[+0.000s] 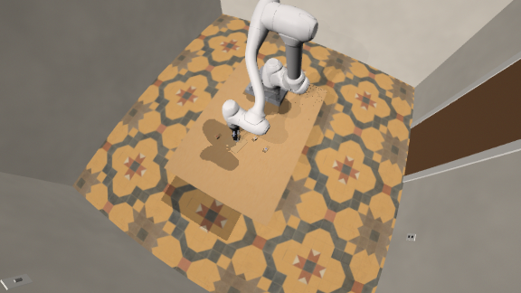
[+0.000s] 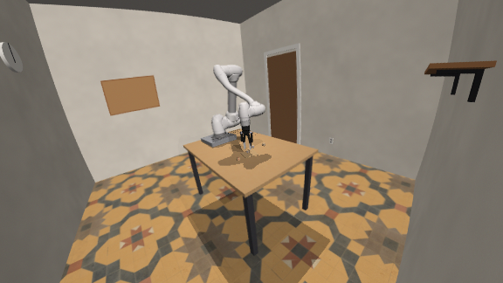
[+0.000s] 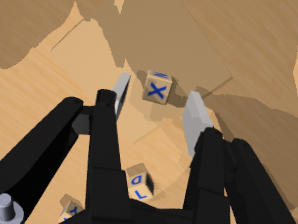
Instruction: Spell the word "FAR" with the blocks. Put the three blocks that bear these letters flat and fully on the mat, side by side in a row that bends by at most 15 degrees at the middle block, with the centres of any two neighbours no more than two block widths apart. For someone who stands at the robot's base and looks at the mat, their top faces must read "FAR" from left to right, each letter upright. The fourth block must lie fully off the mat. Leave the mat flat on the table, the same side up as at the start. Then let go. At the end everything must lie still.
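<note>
Right now the tan mat is 70 mm below my hand, 30 mm ahead of it and 10 mm to the right of it. From my hand the other things lie so: R block (160 mm to the right, 60 mm below, 30 mm ahead).
</note>
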